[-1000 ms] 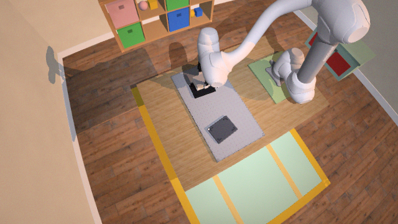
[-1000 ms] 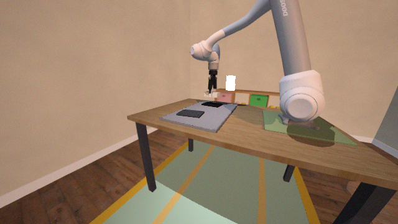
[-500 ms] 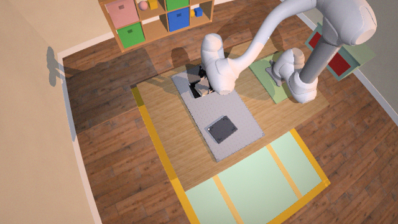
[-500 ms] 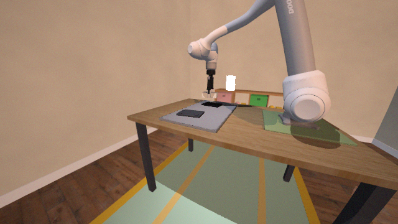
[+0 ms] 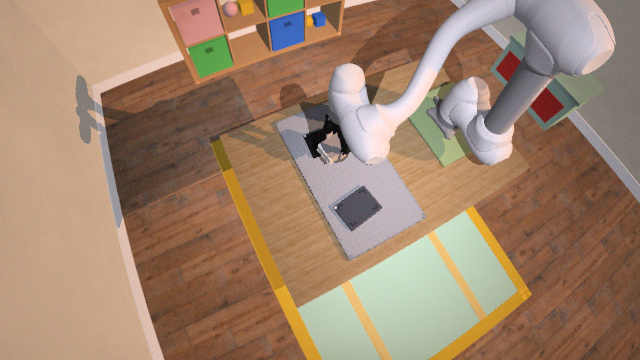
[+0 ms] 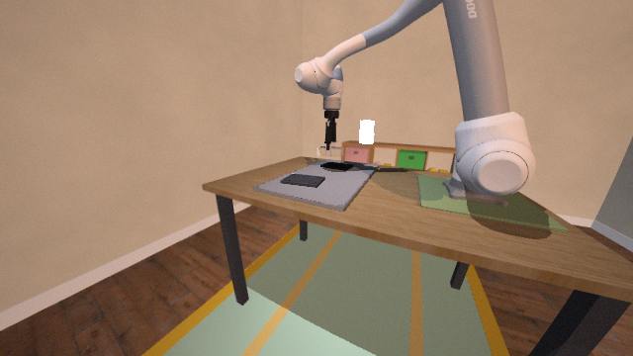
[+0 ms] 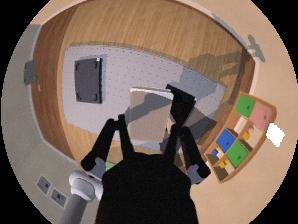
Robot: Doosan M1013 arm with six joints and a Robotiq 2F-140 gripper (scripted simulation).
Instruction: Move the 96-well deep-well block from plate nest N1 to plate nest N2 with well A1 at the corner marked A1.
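The dark nest N2 lies 240 mm to the left of my hand, 100 mm below it and 30 mm ahead of it. Round my hand: white deep-well block: 10 mm below; then nest n1: 100 mm below, 90 mm to the right, 10 mm behind.
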